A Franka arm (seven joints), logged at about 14 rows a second.
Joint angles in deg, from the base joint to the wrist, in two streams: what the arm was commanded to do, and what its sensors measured. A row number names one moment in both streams.
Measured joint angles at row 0:
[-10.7 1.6 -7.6 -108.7 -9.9 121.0 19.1]
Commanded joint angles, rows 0 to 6:
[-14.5 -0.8 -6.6 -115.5 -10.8 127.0 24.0]
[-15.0 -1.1 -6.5 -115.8 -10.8 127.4 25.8]
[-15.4 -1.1 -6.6 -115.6 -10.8 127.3 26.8]
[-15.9 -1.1 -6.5 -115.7 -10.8 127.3 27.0]
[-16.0 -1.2 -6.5 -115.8 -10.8 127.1 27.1]
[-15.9 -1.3 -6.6 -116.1 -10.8 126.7 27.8]
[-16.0 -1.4 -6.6 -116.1 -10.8 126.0 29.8]
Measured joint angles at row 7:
[-15.0 1.0 -7.5 -113.4 -10.0 126.0 26.5]
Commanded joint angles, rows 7 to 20:
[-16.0 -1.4 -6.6 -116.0 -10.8 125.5 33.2]
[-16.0 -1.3 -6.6 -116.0 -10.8 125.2 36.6]
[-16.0 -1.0 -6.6 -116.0 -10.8 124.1 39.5]
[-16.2 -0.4 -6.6 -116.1 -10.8 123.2 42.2]
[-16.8 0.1 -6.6 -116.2 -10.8 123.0 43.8]
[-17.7 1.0 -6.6 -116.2 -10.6 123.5 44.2]
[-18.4 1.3 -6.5 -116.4 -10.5 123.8 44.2]
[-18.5 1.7 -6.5 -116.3 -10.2 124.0 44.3]
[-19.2 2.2 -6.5 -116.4 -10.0 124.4 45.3]
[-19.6 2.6 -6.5 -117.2 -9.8 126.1 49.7]
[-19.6 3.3 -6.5 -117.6 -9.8 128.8 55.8]
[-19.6 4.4 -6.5 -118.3 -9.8 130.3 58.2]
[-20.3 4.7 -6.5 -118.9 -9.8 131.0 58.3]
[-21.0 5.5 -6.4 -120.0 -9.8 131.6 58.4]
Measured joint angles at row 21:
[-19.0 4.8 -7.4 -117.5 -10.0 128.5 56.2]
